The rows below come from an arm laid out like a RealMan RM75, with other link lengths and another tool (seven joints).
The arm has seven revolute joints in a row. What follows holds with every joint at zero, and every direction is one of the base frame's. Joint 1 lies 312.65 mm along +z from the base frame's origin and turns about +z. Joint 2 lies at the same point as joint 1 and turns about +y. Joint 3 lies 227.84 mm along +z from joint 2 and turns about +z. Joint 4 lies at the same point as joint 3 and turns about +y. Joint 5 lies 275.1 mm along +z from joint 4 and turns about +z. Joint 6 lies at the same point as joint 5 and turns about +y. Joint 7 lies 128.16 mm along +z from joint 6 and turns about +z. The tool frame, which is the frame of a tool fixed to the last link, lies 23 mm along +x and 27 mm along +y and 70 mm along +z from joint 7; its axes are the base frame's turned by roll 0, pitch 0.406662 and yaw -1.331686 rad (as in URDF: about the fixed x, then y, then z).
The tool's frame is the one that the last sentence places.
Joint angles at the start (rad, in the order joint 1, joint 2, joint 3, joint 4, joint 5, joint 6, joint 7):
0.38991 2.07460 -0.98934 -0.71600 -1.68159 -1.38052 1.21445
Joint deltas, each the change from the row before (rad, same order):
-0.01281 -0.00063 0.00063 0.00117 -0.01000 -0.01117 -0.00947
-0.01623 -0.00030 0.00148 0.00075 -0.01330 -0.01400 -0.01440
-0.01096 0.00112 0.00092 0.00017 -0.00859 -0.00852 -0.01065
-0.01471 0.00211 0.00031 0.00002 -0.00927 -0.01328 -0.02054
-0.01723 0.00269 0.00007 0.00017 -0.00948 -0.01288 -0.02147
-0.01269 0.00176 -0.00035 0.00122 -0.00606 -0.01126 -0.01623
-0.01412 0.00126 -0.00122 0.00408 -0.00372 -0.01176 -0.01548
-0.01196 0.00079 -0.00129 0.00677 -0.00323 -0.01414 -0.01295
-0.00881 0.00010 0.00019 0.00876 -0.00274 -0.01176 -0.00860
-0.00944 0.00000 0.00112 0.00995 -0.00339 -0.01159 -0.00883
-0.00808 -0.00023 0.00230 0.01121 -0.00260 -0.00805 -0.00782
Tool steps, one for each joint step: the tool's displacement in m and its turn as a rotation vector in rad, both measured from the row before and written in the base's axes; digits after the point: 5 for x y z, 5 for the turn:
0.00539 -0.00621 -0.00091 -0.00910 -0.00703 0.00069
0.00668 -0.00785 -0.00109 -0.01027 -0.00974 0.00293
0.00408 -0.00526 -0.00114 -0.00621 -0.00579 0.00245
0.00473 -0.00720 -0.00172 -0.00671 -0.00714 0.00996
0.00536 -0.00807 -0.00199 -0.00676 -0.00690 0.00805
0.00364 -0.00638 -0.00156 -0.00624 -0.00312 0.00664
0.00396 -0.00725 -0.00184 -0.00744 0.00005 0.00311
0.00308 -0.00746 -0.00206 -0.01080 0.00380 0.00252
0.00261 -0.00635 -0.00179 -0.01019 0.00535 -0.00148
0.00299 -0.00675 -0.00181 -0.01012 0.00560 -0.00328
0.00307 -0.00586 -0.00169 -0.00739 0.00525 -0.00622

